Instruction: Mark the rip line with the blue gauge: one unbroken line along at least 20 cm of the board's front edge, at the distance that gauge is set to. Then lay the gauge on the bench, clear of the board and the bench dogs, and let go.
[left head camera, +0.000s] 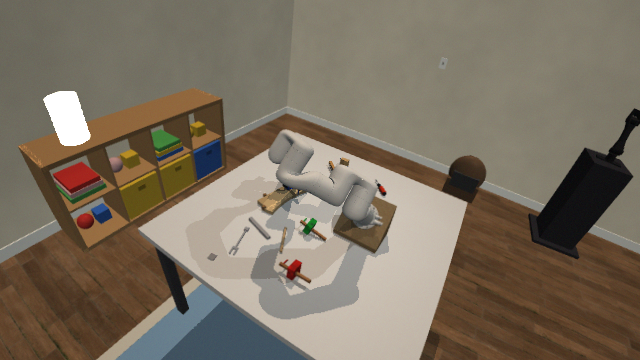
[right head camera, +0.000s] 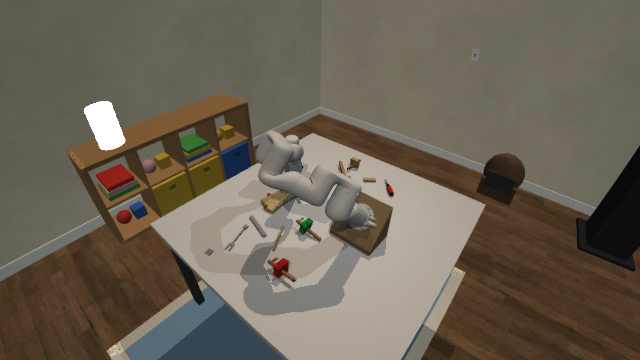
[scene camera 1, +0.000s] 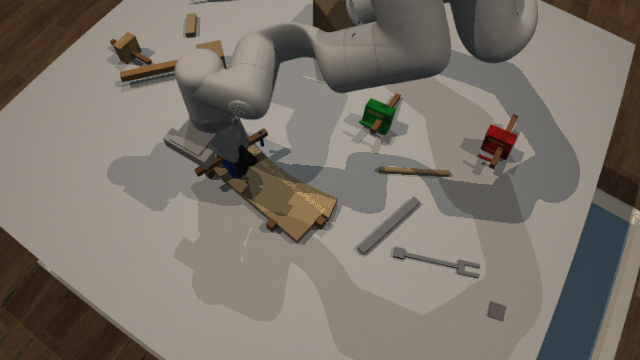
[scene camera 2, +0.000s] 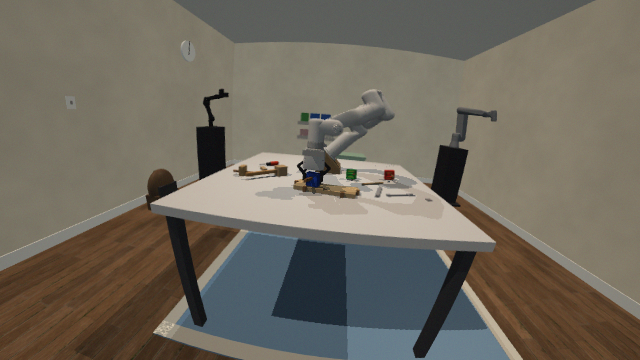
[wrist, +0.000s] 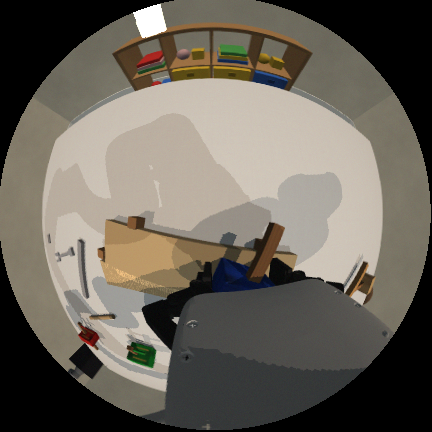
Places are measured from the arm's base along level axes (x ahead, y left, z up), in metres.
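Pixels of known places: gripper, fingertip midpoint: (scene camera 1: 227, 164) (scene camera 2: 312, 182) (wrist: 241, 271); arm's base, link origin: (right head camera: 360, 217) (scene camera 1: 366, 8) (scene camera 2: 329, 153).
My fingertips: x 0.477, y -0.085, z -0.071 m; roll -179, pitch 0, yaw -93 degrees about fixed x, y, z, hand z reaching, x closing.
For each thing: its top centre in the pictures, then the offset to it from my fingertips. "*": a spot on its surface instead.
- blue gauge, top centre: (wrist: 248, 309) (scene camera 1: 229, 145) (scene camera 2: 313, 172) 0.020 m back, 0.002 m left, 0.047 m up
- tan board, top centre: (wrist: 188, 283) (scene camera 1: 262, 174) (scene camera 2: 326, 186) (left head camera: 285, 193) (right head camera: 289, 193) 0.023 m back, 0.068 m left, 0.019 m down
- dog, top centre: (scene camera 1: 208, 169) 0.023 m ahead, 0.035 m right, 0.014 m down
- green gauge, top centre: (scene camera 1: 384, 100) (wrist: 140, 367) (left head camera: 314, 223) (right head camera: 309, 223) (scene camera 2: 351, 168) 0.281 m back, 0.222 m left, 0.025 m up
- red gauge, top centre: (scene camera 1: 505, 130) (left head camera: 296, 266) (right head camera: 282, 264) (scene camera 2: 389, 169) 0.336 m back, 0.483 m left, 0.026 m up
- wooden stick, top centre: (scene camera 1: 415, 169) (wrist: 98, 318) 0.185 m back, 0.343 m left, 0.027 m down
- grey bar, top centre: (scene camera 1: 389, 223) (wrist: 80, 272) (left head camera: 259, 226) (right head camera: 257, 225) 0.048 m back, 0.344 m left, 0.028 m down
- forked grey tool, top centre: (scene camera 1: 437, 260) (wrist: 61, 255) (left head camera: 239, 239) (right head camera: 237, 236) 0.022 m back, 0.457 m left, 0.031 m down
- grey square, surface spot: (scene camera 1: 496, 311) * 0.018 m ahead, 0.598 m left, 0.036 m down
- wooden block tool, top centre: (scene camera 1: 126, 40) (wrist: 370, 286) (scene camera 2: 244, 165) (right head camera: 354, 159) 0.167 m back, 0.406 m right, 0.017 m up
The blue gauge (scene camera 1: 230, 168) (scene camera 2: 313, 179) (wrist: 229, 276), a blue block on a brown wooden beam, is at one end of the tan board (scene camera 1: 300, 197) (scene camera 2: 332, 190) (wrist: 145, 250). Its beam lies crosswise over that end. My gripper (scene camera 1: 235, 168) (scene camera 2: 314, 175) (wrist: 241, 271) points down with its black fingers on either side of the blue block, shut on it. Brown bench dogs (scene camera 1: 271, 225) (scene camera 1: 320, 221) (wrist: 136, 222) stand against the board's other end; another dog (scene camera 1: 210, 173) (wrist: 259, 244) is close by the gauge. The gripper body hides part of the gauge and board. I cannot make out a marked line.
A green gauge (scene camera 1: 378, 116) and a red gauge (scene camera 1: 500, 141) stand to the right in scene camera 1. A wooden stick (scene camera 1: 415, 172), grey bar (scene camera 1: 389, 226), forked grey tool (scene camera 1: 432, 260) and grey square (scene camera 1: 496, 311) lie there too. A wooden block tool (scene camera 1: 127, 47) is at the upper left.
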